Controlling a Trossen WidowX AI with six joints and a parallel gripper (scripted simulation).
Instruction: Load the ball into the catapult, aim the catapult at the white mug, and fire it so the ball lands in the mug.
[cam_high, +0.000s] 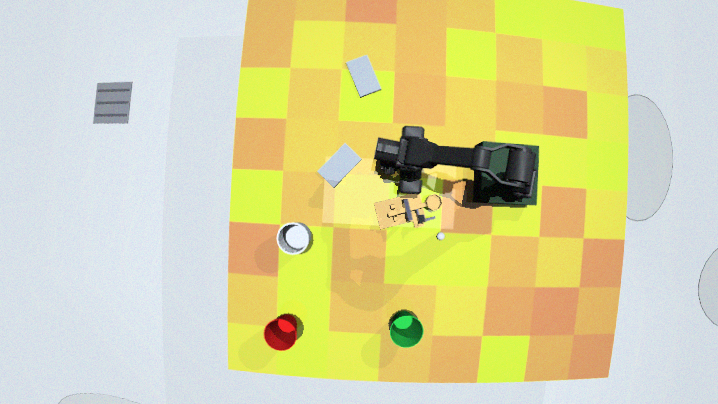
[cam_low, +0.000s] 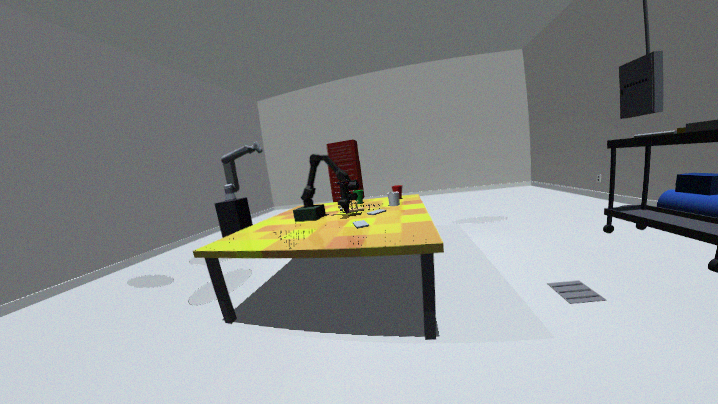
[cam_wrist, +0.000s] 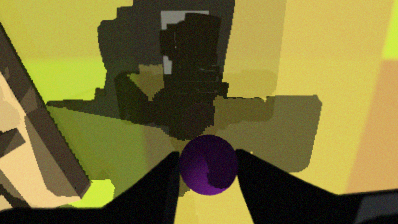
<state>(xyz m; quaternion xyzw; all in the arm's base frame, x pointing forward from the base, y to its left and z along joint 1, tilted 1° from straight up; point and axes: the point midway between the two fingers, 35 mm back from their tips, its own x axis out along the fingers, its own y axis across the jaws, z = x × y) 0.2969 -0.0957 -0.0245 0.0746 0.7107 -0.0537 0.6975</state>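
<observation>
Now: gripper tip 140 mm to the right of the catapult, 30 mm below it and 10 mm short of it. Round my gripper tip: white mug 360 mm ahead, 170 mm to the left; then purple ball 10 mm above; then white ball 230 mm to the left, 70 mm behind, 10 mm below.
</observation>
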